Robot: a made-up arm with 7 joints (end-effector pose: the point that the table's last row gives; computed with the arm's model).
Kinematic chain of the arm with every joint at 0, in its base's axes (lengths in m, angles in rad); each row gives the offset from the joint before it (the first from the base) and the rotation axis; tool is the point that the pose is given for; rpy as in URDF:
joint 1: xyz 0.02 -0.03 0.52 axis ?
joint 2: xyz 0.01 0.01 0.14 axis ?
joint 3: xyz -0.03 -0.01 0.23 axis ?
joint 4: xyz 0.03 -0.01 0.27 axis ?
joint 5: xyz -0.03 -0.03 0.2 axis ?
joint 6: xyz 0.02 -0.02 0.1 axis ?
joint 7: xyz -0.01 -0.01 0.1 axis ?
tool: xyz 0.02 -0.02 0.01 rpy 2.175 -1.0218 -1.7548
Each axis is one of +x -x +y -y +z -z.
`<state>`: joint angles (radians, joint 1 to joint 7).
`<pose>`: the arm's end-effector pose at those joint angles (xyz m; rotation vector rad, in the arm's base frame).
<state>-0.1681 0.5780 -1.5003 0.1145 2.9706 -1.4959 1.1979</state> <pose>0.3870 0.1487 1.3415 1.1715 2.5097 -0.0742</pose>
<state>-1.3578 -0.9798 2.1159 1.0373 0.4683 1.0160 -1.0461</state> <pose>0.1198 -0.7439 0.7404 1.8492 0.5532 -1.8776</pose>
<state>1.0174 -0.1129 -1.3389 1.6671 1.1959 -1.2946 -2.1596</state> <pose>0.3071 0.1901 1.1905 1.0225 0.7113 0.9380</pose>
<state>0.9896 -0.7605 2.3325 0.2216 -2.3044 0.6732 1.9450</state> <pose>-0.4103 0.4775 1.2743 1.8583 1.4052 1.9869</pose>
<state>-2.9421 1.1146 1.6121 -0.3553 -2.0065 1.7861 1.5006</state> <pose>-0.7237 0.0093 0.9305 0.6368 1.0452 -2.0353</pose>
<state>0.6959 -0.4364 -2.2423 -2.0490 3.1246 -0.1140 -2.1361</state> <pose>-0.0711 -0.2472 0.9988 -2.4922 1.5103 0.6809</pose>
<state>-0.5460 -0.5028 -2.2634 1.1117 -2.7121 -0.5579 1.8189</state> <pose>-0.5841 -0.0267 1.0810 0.1077 0.8962 1.6926</pose>
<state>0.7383 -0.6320 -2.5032 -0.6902 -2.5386 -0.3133 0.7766</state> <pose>-0.3295 0.1256 1.4078 -1.7794 -1.5498 -1.9423</pose>
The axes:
joint 1: -z
joint 2: +y
joint 3: -z
joint 4: +y
joint 5: -z
joint 6: +y
joint 7: -z

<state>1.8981 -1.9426 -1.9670 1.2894 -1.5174 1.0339 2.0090</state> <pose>0.5025 0.2890 0.2242 -1.4378 0.7998 0.8931</pose>
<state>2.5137 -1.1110 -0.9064 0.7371 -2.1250 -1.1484 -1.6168</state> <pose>0.5692 0.1719 1.1917 1.9643 -1.0955 1.3544</pose>
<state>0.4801 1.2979 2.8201 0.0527 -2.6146 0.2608 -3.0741</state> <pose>0.8084 -0.4199 0.9499 -2.9390 0.0971 0.2380</pose>
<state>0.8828 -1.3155 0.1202 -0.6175 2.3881 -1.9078 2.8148</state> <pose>-0.3937 0.5257 0.7179 -0.3592 -1.5141 -0.3131</pose>
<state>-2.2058 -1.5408 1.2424 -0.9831 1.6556 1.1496 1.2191</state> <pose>0.1778 -0.6854 0.4051 0.3021 1.1363 -1.3925</pose>
